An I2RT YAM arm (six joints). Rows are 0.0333 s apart.
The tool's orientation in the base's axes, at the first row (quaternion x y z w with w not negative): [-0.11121 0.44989 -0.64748 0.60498]
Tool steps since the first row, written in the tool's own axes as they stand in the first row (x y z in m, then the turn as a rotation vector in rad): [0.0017 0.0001 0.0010 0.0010 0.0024 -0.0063]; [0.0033 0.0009 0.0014 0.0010 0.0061 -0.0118]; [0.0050 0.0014 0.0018 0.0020 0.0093 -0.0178]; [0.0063 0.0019 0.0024 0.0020 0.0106 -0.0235]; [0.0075 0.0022 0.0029 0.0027 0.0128 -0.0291]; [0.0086 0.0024 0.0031 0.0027 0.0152 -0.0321]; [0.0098 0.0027 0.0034 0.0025 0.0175 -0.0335]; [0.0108 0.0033 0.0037 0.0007 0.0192 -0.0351]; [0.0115 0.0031 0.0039 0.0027 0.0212 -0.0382]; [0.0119 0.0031 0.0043 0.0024 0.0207 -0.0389]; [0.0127 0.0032 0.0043 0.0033 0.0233 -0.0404]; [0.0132 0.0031 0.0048 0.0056 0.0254 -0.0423]
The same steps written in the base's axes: [0.0003 -0.0019 -0.0002 -0.0029 0.0023 -0.0057]; [0.0008 -0.0034 -0.0012 -0.0042 0.0052 -0.0115]; [0.0010 -0.0050 -0.0020 -0.0064 0.0075 -0.0176]; [0.0014 -0.0064 -0.0025 -0.0094 0.0102 -0.0218]; [0.0017 -0.0076 -0.0029 -0.0119 0.0124 -0.0269]; [0.0017 -0.0087 -0.0034 -0.0124 0.0141 -0.0303]; [0.0018 -0.0098 -0.0039 -0.0117 0.0152 -0.0327]; [0.0022 -0.0107 -0.0046 -0.0112 0.0177 -0.0341]; [0.0020 -0.0115 -0.0046 -0.0125 0.0176 -0.0381]; [0.0022 -0.0120 -0.0045 -0.0132 0.0181 -0.0380]; [0.0021 -0.0127 -0.0049 -0.0127 0.0184 -0.0411]; [0.0022 -0.0134 -0.0048 -0.0131 0.0175 -0.0446]
